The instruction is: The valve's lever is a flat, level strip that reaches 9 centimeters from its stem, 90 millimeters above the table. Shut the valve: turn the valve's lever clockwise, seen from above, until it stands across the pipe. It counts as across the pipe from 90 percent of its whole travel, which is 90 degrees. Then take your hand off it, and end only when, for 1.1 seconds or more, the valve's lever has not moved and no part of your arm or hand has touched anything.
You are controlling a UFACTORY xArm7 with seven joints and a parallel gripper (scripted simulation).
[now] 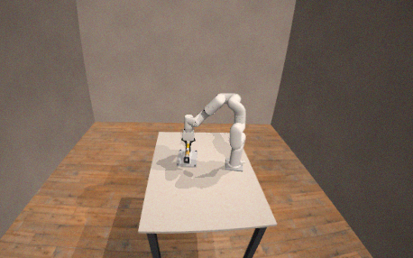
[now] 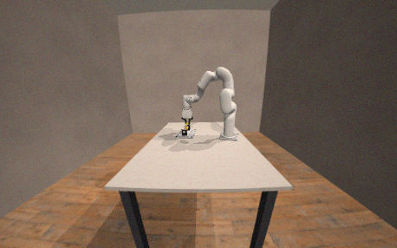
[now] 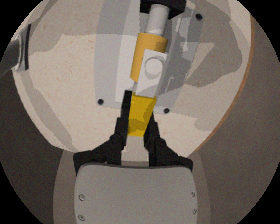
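My gripper is now 1 cm short of the yellow lever and 4 cm to the right of it.
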